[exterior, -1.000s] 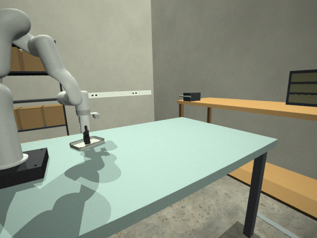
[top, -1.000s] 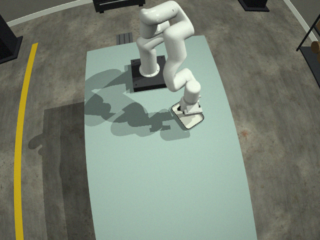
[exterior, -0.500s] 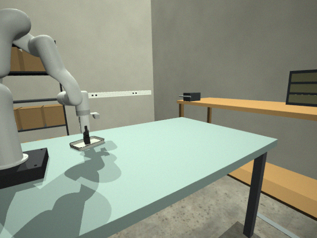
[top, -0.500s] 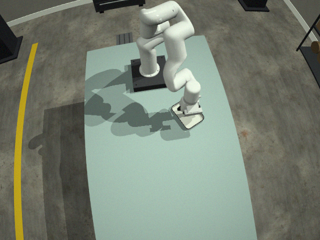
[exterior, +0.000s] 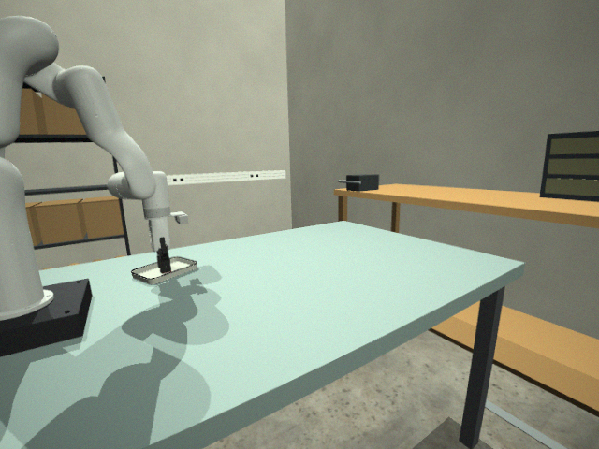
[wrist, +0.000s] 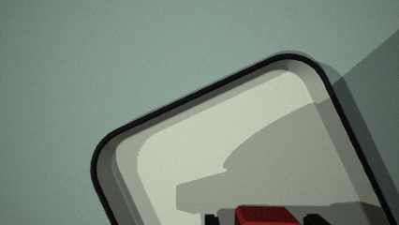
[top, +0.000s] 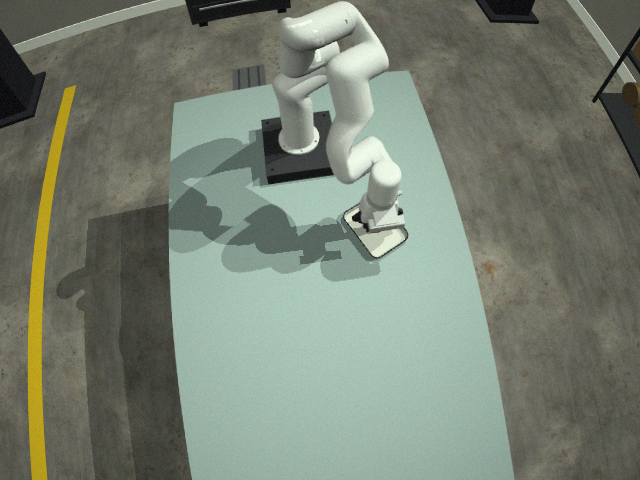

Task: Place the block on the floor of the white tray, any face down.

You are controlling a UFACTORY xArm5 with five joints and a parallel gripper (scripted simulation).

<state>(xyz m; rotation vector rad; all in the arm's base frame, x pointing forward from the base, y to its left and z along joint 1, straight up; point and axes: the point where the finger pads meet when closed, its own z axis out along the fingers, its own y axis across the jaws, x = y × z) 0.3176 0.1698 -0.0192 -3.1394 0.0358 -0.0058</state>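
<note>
Now: the red block 10 mm below my hand. From my hand the other things lie so: white tray 20 mm below.
</note>
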